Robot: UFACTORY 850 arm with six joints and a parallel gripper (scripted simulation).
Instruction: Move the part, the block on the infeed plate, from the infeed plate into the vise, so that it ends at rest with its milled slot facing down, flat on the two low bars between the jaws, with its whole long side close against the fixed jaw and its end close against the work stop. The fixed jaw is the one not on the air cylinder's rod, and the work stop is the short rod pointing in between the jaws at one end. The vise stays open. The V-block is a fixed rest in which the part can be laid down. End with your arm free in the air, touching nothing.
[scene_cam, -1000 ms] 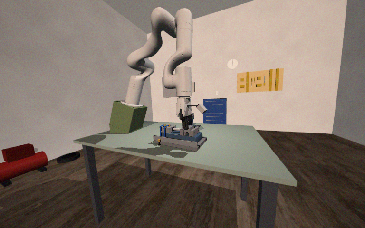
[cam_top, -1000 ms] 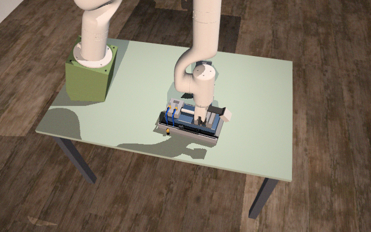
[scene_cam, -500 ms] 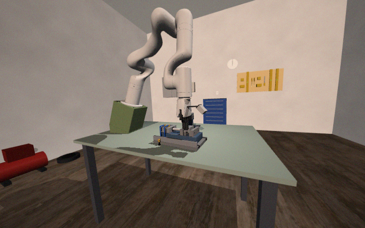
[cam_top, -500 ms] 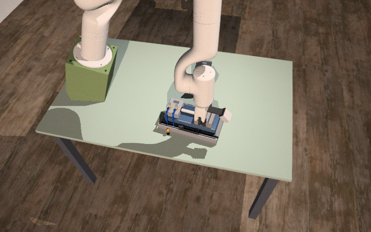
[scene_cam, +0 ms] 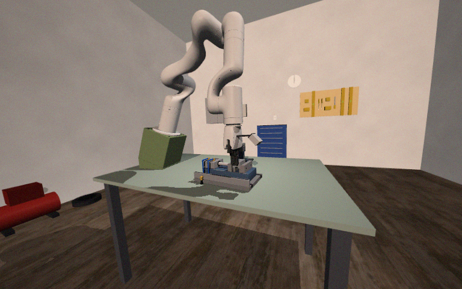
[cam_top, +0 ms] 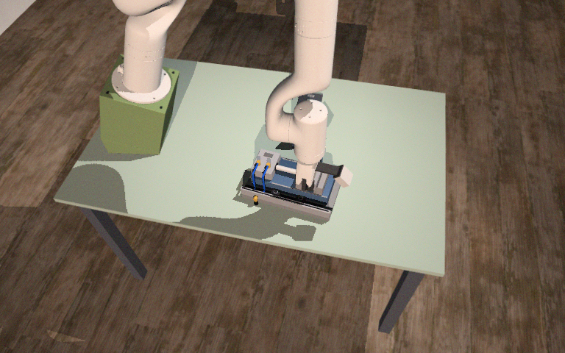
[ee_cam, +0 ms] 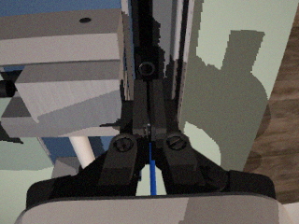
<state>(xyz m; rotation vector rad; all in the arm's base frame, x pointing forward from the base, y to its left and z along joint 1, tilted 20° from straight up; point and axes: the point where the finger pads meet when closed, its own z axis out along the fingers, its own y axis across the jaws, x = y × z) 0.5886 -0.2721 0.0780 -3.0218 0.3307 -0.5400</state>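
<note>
Right now my hand is 10 mm short of the part, 40 mm to the right of it and 30 mm above it. Also, from my hand: fixed jaw (40 mm ahead, 60 mm to the left, 40 mm below); then moving jaw (20 mm behind, 70 mm to the left, 40 mm below); then dark rail (70 mm behind, 10 mm to the right, 90 mm below).
</note>
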